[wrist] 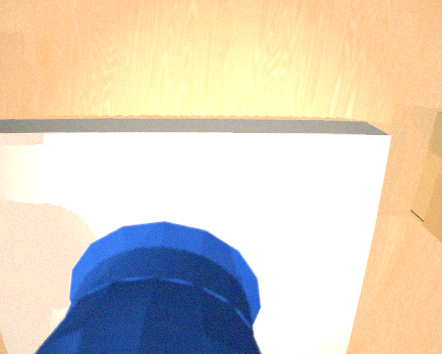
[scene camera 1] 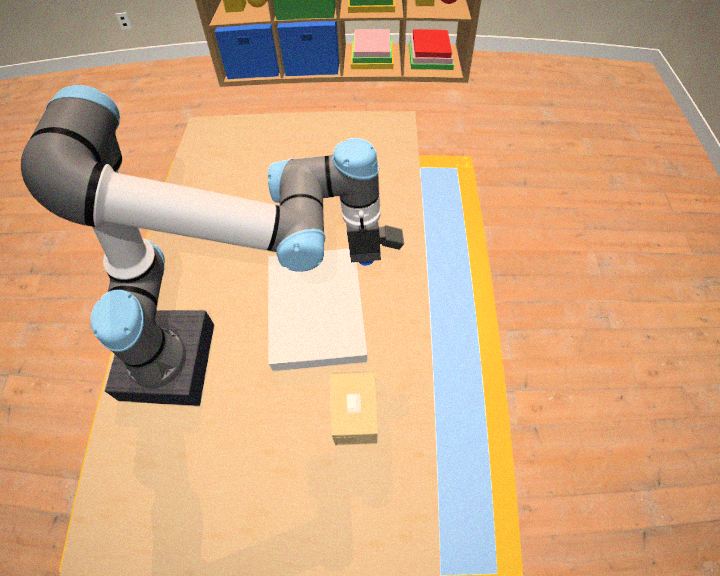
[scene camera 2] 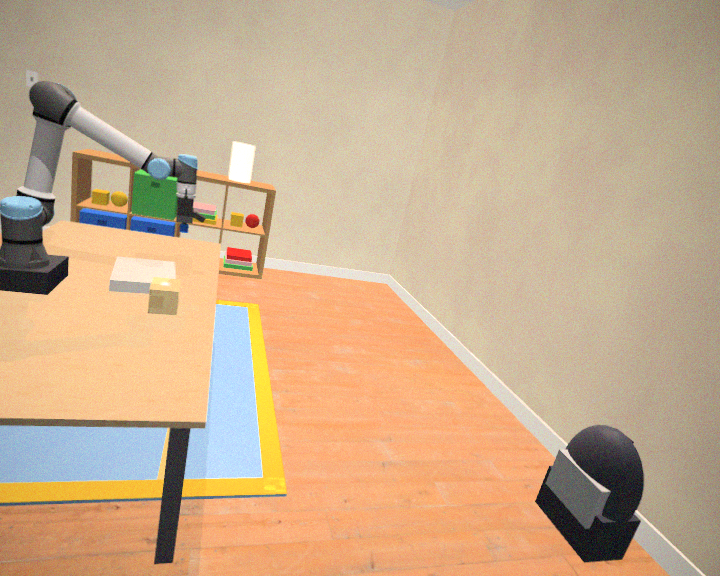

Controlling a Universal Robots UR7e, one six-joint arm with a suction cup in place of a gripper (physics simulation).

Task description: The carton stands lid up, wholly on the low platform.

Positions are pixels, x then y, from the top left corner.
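Scene:
Scene camera 1 shows a low white platform, and the platform appears in scene camera 2 (133, 275) and in the wrist view too. On the low white platform, (scene camera 1: 344, 332) and (wrist: 299, 199) are the same spot.

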